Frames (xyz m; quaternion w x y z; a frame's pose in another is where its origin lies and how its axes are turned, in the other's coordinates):
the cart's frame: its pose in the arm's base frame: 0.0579 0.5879 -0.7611 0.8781 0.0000 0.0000 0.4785
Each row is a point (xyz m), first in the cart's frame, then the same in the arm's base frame.
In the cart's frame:
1: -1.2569 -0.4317 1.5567
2: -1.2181 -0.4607 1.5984
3: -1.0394 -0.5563 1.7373
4: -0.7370 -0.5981 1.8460
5: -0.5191 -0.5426 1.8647
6: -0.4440 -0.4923 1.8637
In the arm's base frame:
1: -0.2607 -0.7023 0.7956
2: -0.2153 -0.6854 0.8373
3: -0.0381 -0.5871 0.9762
4: 0.1610 -0.3556 1.0849
5: 0.2325 -0.1424 1.1036
6: 0.2309 -0.0521 1.1026

